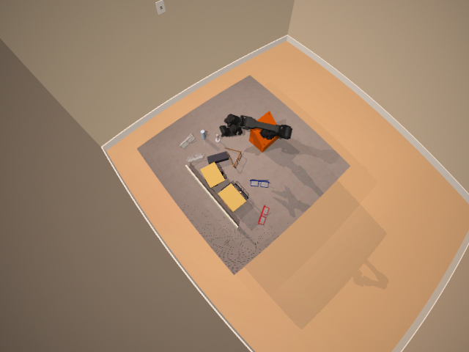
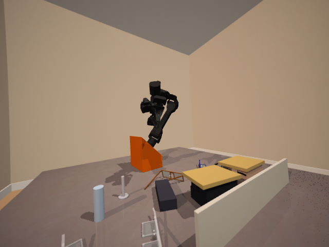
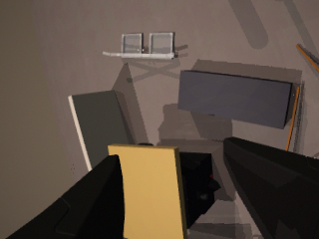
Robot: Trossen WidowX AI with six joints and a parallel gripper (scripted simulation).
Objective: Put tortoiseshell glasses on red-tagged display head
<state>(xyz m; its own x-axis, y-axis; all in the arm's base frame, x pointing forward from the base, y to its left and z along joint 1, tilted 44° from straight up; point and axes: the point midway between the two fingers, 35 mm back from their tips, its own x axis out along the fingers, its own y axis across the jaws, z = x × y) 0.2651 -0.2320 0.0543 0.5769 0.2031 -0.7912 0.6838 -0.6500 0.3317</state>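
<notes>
Now: gripper tip 70 mm past the peg stand, 140 mm to the left of it and 270 mm above it. Also, from my gripper tip: black box (60 mm ahead, 20 mm to the right, 280 mm below); long low panel (330 mm ahead, 170 mm to the left, 240 mm below).
</notes>
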